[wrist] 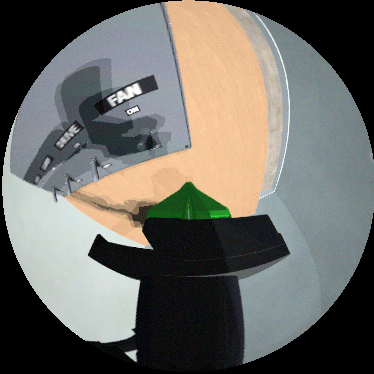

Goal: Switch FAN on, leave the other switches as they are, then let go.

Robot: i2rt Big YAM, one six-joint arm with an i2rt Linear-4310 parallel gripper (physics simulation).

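Frame: origin at the arm's base, x ahead, y left, z up, level; millimetres.
Seen in the pictures: gripper, fingertip midpoint: (pixel 188 185).
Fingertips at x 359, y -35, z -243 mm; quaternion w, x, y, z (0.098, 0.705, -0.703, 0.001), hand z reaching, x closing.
Observation:
Pixels of each thing's top centre, then the offset from my fingertips to it. "spot": a spot on its surface instead. Level surfaces: height alone.
- FAN label, top centre: (pixel 121 94) dy +70, dx +108, dz -47 mm
- DRIVE switch, surface spot: (pixel 96 170) spot: dy +163, dx +0, dz -64 mm
- wooden table top, surface height: dz -180 mm
The grey switch panel (pixel 137 35) fills the upper left of the wrist view. The FAN label (pixel 126 95) and a small ON label (pixel 132 110) sit above the FAN switch (pixel 150 142), which is in shadow. Its short dark lever seems to tilt up toward ON, unlike its neighbours, though the shadow blurs it. The DRIVE switch (pixel 96 170) and two more levers (pixel 70 184) (pixel 56 194) to its left point down, away from their labels. My gripper (pixel 188 185), with green fingertips, is shut and empty. It is apart from the FAN switch, below and right of it in view.
The wooden table top (pixel 222 100) shows right of the panel and below it. Shadows fall on the panel and on the wood left of my fingertips. The panel's near right corner lies between the FAN switch and the wood. The grey floor shows beyond the table's edges.

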